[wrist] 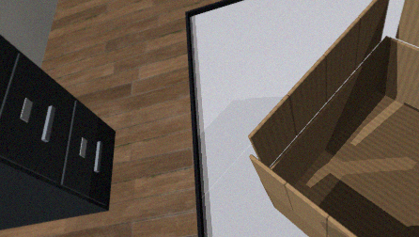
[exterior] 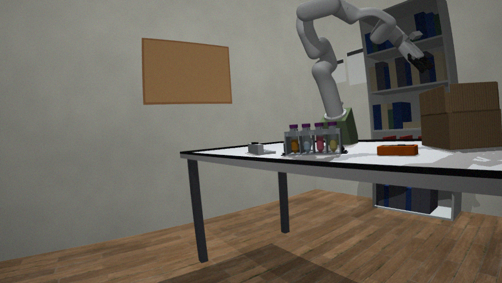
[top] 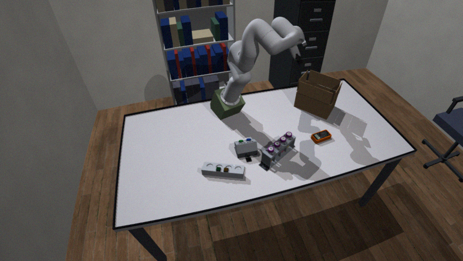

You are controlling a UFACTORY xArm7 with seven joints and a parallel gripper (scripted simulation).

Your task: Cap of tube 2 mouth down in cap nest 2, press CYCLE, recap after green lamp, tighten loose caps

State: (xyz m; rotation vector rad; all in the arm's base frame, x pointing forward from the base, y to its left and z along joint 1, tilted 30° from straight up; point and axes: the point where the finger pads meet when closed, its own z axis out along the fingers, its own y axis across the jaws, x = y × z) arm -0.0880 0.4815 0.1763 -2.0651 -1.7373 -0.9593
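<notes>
The cap marked 1 is 400 mm ahead of my hand, 310 mm to the right of it and 230 mm below it. From my hand the other things lie so: blue key (300 mm ahead, 510 mm to the right, 270 mm below); cardboard box (140 mm ahead, 110 mm to the left, 250 mm below); green key (290 mm ahead, 550 mm to the right, 270 mm below).
</notes>
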